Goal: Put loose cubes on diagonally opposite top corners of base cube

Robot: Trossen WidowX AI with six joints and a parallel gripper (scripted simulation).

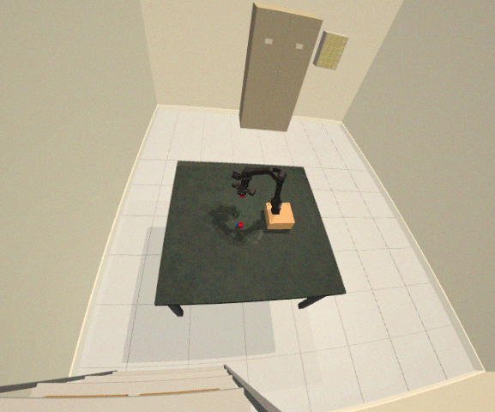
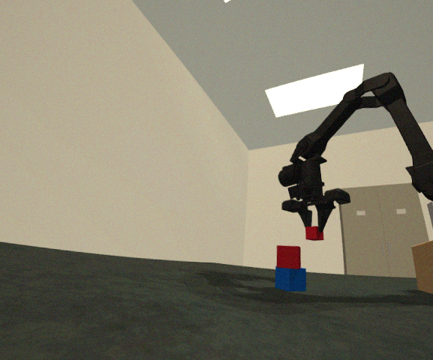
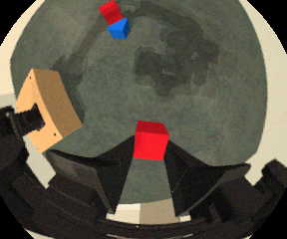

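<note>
The red cube is 24 cm to the left of my gripper tip, 7 cm below it and 1 cm ahead of it. Round my gripper tip: blue cube: 22 cm to the left, 10 cm below, 2 cm ahead.
</note>
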